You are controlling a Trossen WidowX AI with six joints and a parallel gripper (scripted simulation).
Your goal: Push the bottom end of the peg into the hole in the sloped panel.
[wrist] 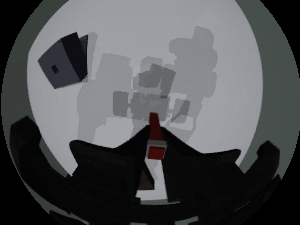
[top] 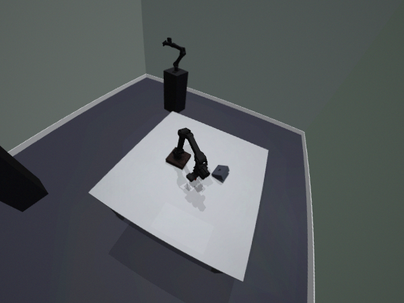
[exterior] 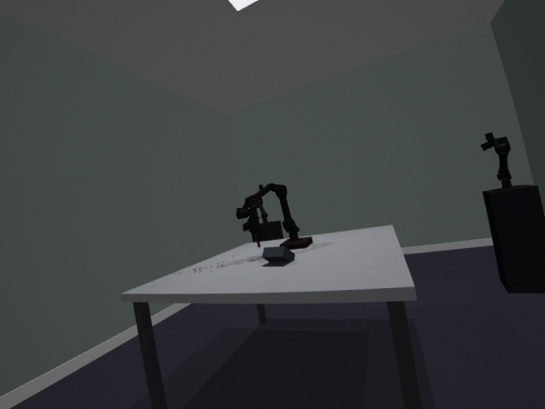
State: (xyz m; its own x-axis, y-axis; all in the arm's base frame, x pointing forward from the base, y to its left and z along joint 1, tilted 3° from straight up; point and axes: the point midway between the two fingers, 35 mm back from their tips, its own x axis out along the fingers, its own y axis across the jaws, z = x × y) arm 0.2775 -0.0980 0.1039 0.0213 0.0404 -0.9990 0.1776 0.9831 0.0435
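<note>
Right now the sloped panel is 130 mm ahead of my gripper tip, 230 mm to the left of it and 70 mm below it. The rest, counted from my gripper tip: peg: 20 mm above.
</note>
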